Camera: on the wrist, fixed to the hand. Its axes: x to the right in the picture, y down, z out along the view.
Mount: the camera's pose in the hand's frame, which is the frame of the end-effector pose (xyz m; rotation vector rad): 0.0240 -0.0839 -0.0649 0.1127 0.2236 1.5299
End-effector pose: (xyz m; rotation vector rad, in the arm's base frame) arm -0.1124 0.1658 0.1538 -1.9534 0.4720 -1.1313
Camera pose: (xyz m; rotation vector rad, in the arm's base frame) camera -0.1609 0.1707 0.2510 -0.8231 1.5784 -0.2938
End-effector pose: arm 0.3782 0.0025 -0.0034 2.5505 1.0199 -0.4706
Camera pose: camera 0.3465 0.1020 0.0270 2.6248 -1.0163 0.2165
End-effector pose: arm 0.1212 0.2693 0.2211 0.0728 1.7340 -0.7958
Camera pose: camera 0.0222 0.2317 0.2459 1.4025 1.2879 0.2852
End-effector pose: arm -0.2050 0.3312 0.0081 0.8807 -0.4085 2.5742
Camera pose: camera -0.2187 0.4368 -0.0138 -0.0992 0.6168 -2.0072
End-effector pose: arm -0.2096 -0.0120 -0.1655 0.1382 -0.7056 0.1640
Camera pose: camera -0.1341 -0.0798 -0.2046 -0.3431 -0.4438 1.6540
